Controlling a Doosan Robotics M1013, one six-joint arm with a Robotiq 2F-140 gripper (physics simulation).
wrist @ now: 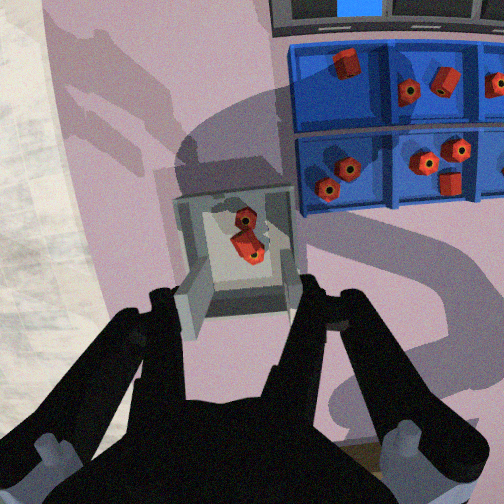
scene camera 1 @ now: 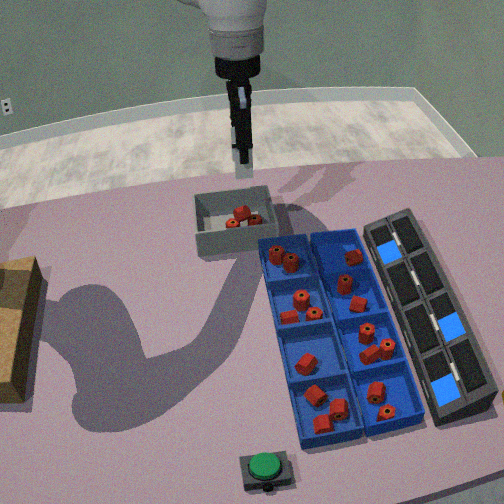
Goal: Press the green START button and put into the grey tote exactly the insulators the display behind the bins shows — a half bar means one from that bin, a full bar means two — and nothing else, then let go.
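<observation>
The grey tote [scene camera 1: 235, 220] holds three red insulators [scene camera 1: 243, 216] in the scene view; the wrist view shows two of them [wrist: 247, 237] in the tote [wrist: 237, 250]. My gripper [scene camera 1: 243, 159] hangs high above the tote's far side. In the wrist view its fingers [wrist: 235, 295] are spread apart and empty. The blue bins [scene camera 1: 340, 330] hold several red insulators. The display [scene camera 1: 430, 315] beside them shows three blue half bars [scene camera 1: 389, 251] [scene camera 1: 451, 326] [scene camera 1: 445, 390]. The green START button [scene camera 1: 264, 465] sits at the front.
A brown cardboard box [scene camera 1: 17, 325] stands at the left edge of the table. The blue bins [wrist: 395, 125] lie right of the tote in the wrist view. The table's far edge runs just behind the tote.
</observation>
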